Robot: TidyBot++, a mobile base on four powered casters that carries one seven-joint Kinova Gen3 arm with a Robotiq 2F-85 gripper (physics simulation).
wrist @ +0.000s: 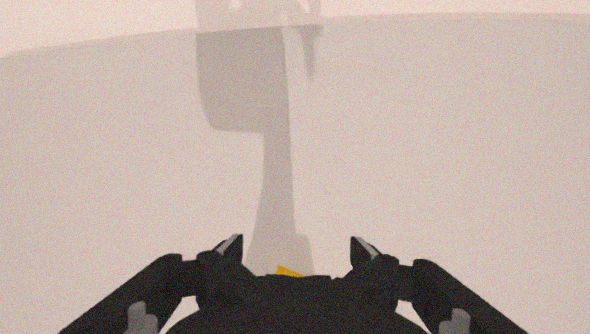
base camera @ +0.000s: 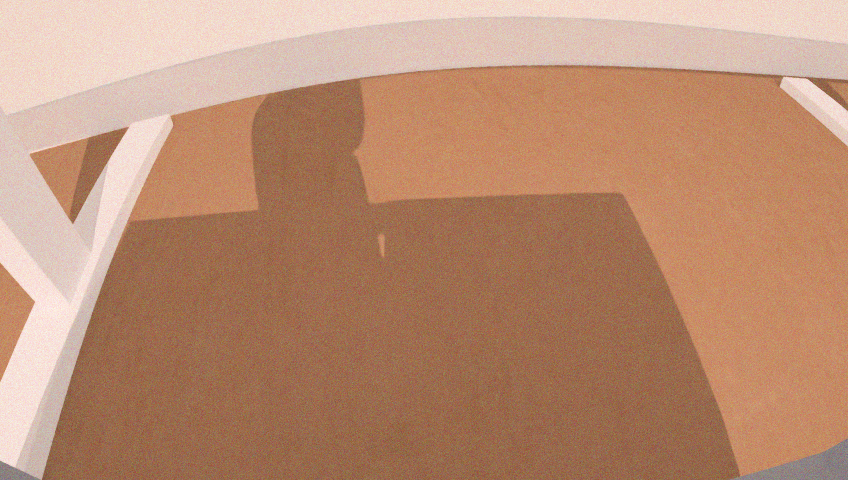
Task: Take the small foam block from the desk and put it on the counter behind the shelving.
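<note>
A small yellow-orange corner, the foam block, shows in the wrist view just past the gripper's dark palm, between the two fingers and low in the picture. The rest of it is hidden behind the palm. It lies on the pale desk top. My gripper is open, its fingers wide apart with nothing held between the tips. The gripper does not show in the base camera view. The counter and the shelving do not show in either view.
In the base camera view the desk's pale front edge runs across the top. A white slanted leg brace stands at the left and another white brace at the upper right. Shadows fall on the brown floor.
</note>
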